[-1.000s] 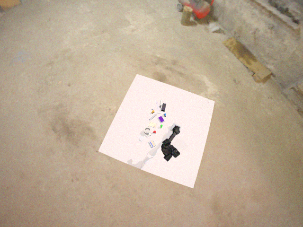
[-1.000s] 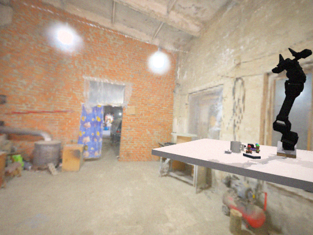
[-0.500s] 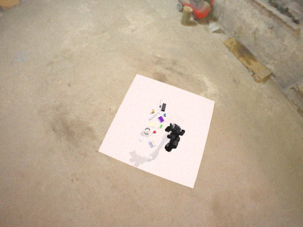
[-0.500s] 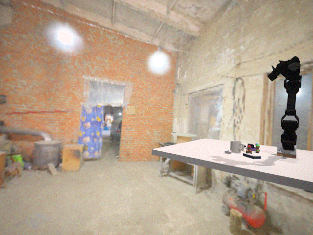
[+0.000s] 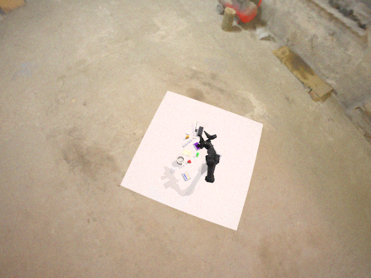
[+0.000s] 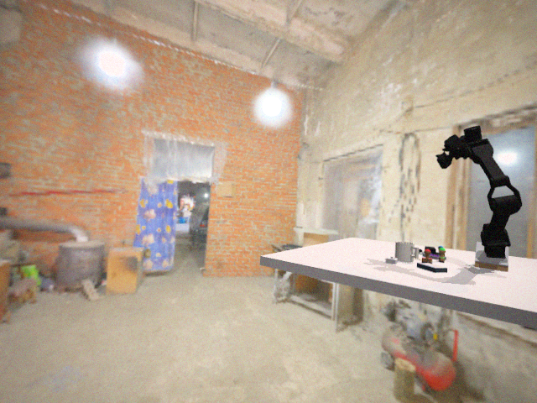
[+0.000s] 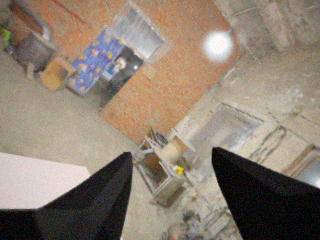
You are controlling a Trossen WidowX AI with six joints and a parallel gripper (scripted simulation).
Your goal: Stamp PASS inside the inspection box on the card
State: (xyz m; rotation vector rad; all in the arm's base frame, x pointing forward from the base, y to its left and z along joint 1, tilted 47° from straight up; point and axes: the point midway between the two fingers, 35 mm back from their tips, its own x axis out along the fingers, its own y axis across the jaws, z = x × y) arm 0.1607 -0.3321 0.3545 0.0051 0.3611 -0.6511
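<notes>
Right now the pass stamp is 3 cm behind my gripper tip, 3 cm to the left of it and 53 cm below it. Also, from my gripper tip: purple ink pad: 1 cm ahead, 7 cm to the right, 54 cm below; then red stamp: 2 cm ahead, 14 cm to the left, 53 cm below; then blue stamp: 2 cm behind, 14 cm to the right, 53 cm below.
</notes>
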